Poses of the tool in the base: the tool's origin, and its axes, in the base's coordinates. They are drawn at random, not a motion.
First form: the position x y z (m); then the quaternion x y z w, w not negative.
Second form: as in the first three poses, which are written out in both.
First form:
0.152, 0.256, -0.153, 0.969, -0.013, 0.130, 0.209
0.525, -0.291, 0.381, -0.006, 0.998, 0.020, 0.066
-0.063, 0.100, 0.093, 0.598, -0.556, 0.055, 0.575
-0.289, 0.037, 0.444, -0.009, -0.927, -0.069, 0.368
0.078, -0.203, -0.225, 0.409, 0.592, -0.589, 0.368
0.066, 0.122, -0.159, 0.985, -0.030, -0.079, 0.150
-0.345, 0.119, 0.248, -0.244, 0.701, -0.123, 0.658
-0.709, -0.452, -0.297, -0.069, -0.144, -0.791, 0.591
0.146, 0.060, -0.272, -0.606, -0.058, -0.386, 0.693
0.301, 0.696, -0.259, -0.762, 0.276, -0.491, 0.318
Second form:
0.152, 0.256, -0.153, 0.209, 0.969, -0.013, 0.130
0.525, -0.291, 0.381, 0.066, -0.006, 0.998, 0.020
-0.063, 0.100, 0.093, 0.575, 0.598, -0.556, 0.055
-0.289, 0.037, 0.444, 0.368, -0.009, -0.927, -0.069
0.078, -0.203, -0.225, 0.368, 0.409, 0.592, -0.589
0.066, 0.122, -0.159, 0.150, 0.985, -0.030, -0.079
-0.345, 0.119, 0.248, 0.658, -0.244, 0.701, -0.123
-0.709, -0.452, -0.297, 0.591, -0.069, -0.144, -0.791
0.146, 0.060, -0.272, 0.693, -0.606, -0.058, -0.386
0.301, 0.696, -0.259, 0.318, -0.762, 0.276, -0.491

